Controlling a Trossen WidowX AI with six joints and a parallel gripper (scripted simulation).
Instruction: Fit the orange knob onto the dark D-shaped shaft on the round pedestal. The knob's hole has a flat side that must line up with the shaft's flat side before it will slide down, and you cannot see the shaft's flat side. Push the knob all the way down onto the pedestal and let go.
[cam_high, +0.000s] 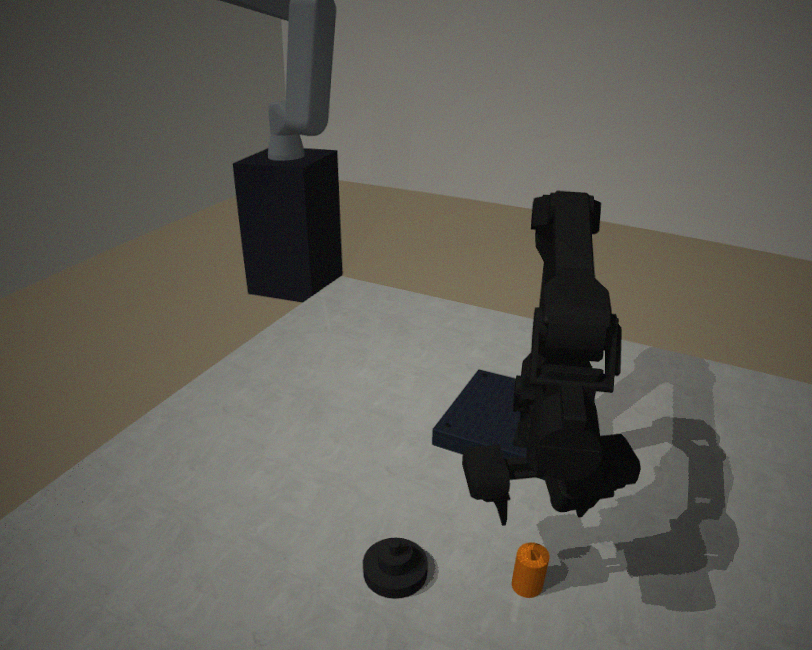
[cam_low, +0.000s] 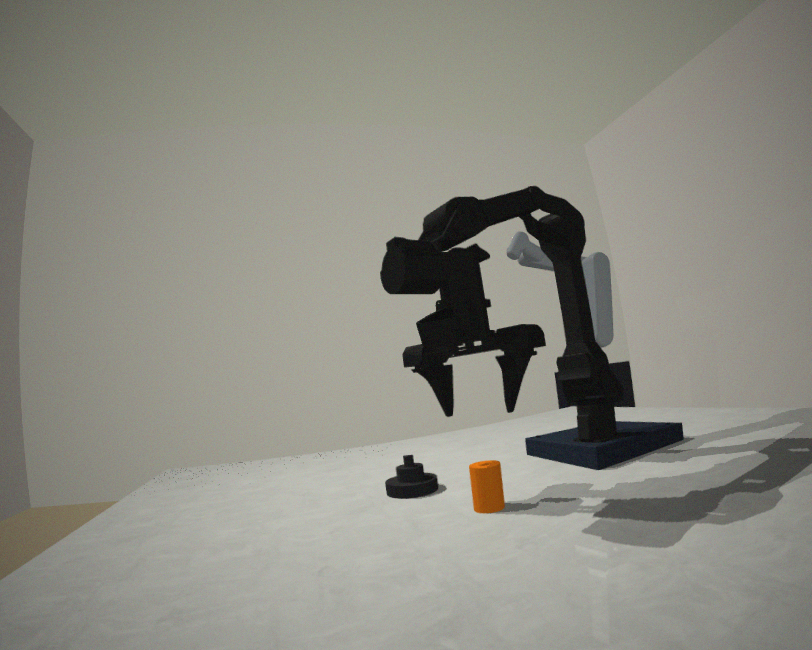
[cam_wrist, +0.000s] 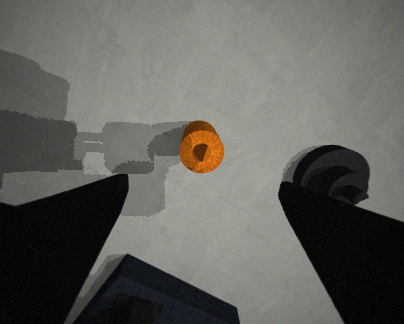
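Right now my gripper tip is 100 mm above the orange knob. From my gripper tip the other things lie so: dark round pedestal 30 mm ahead, 170 mm to the right, 100 mm below.
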